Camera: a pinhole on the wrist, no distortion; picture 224 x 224 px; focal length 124.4 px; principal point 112.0 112.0 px. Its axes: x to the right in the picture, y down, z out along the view. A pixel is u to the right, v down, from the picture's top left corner.
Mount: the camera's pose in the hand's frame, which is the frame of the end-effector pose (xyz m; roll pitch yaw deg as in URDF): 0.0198 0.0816 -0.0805 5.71 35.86 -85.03
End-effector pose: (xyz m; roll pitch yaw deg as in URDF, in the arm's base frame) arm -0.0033 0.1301 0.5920 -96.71 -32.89 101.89
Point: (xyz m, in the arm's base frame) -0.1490 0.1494 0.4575
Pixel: outside the picture
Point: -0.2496 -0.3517 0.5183
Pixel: 104 18
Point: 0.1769 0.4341 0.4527
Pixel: behind the camera
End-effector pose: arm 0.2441 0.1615 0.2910 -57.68 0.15 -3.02
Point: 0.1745 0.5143 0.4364
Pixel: 28 89
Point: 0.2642 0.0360 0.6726
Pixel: 193 114
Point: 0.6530 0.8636 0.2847
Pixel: outside the picture
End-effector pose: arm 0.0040 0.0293 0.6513 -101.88 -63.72 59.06
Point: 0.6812 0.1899 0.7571
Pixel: behind the camera
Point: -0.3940 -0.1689 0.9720
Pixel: 199 136
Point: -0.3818 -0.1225 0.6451
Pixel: 157 70
